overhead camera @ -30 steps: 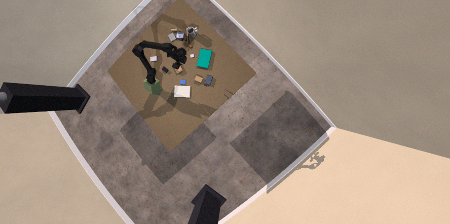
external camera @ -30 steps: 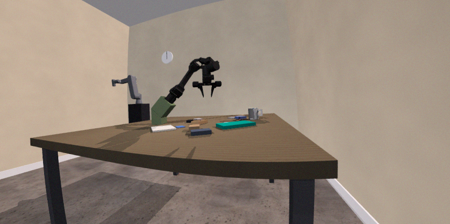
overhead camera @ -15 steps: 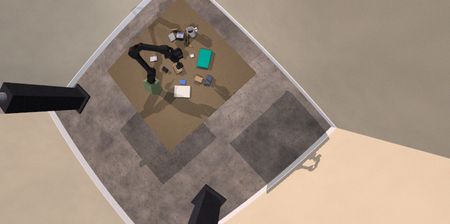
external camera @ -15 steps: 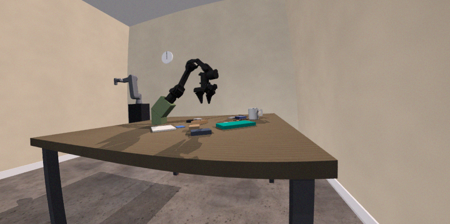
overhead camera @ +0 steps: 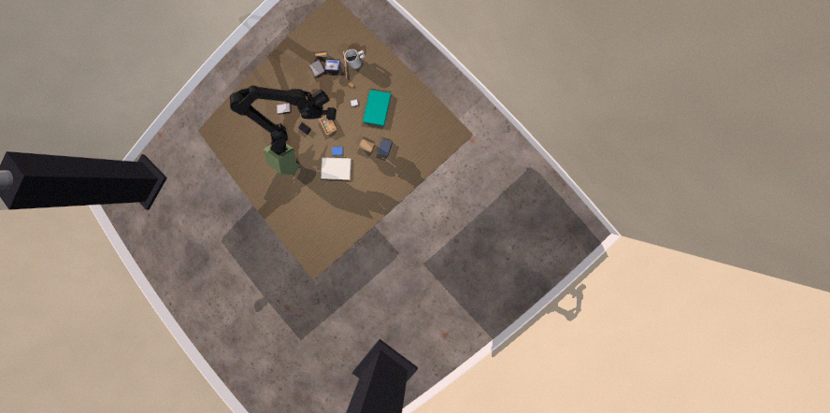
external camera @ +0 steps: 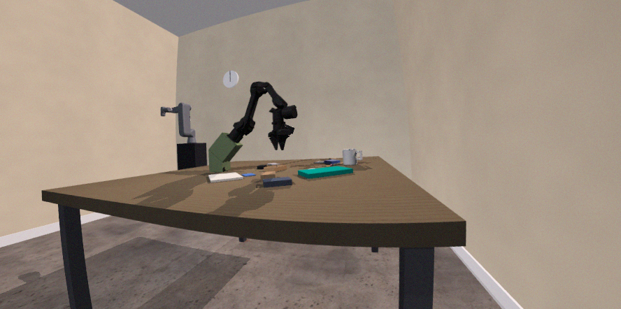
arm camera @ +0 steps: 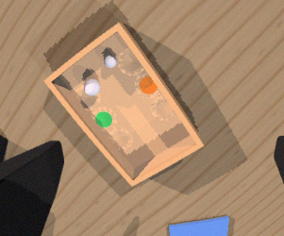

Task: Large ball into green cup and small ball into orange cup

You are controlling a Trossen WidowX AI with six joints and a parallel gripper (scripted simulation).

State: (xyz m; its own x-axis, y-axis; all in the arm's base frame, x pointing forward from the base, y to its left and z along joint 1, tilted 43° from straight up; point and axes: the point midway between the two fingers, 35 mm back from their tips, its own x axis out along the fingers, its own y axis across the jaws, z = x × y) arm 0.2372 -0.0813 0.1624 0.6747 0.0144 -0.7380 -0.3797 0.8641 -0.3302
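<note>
Now: hand 3 cm past the wooden puzzle, 1 cm to the right of it and 13 cm above it. The rest, counted from my hand: black block 14 cm behind, 13 cm to the left, 13 cm below; then blue block 12 cm behind, 13 cm to the right, 14 cm below; then tan block 1 cm ahead, 26 cm to the right, 13 cm below.
</note>
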